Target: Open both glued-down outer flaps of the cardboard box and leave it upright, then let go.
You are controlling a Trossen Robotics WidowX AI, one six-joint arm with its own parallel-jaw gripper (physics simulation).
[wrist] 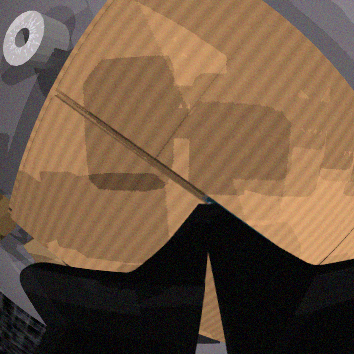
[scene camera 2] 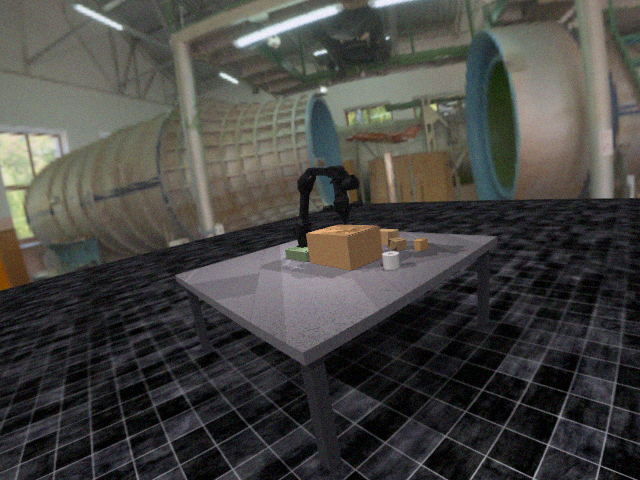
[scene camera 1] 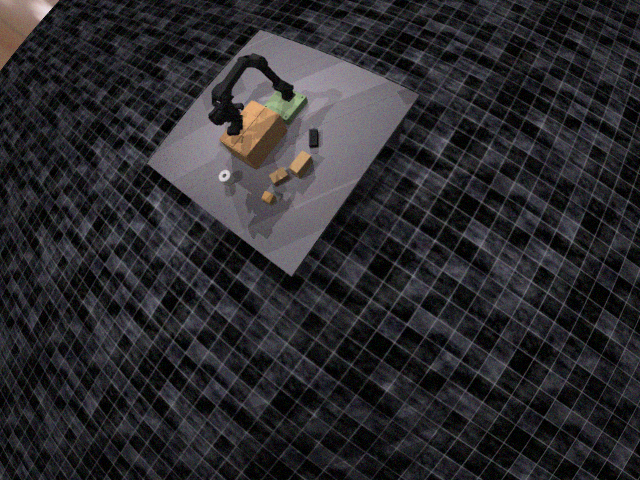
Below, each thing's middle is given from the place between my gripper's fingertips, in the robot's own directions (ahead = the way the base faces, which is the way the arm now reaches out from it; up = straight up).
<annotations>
My hand is 250 mm short of the white ring (wrist: 40, 41), 10 mm to the right of it and 150 mm above it.
</annotations>
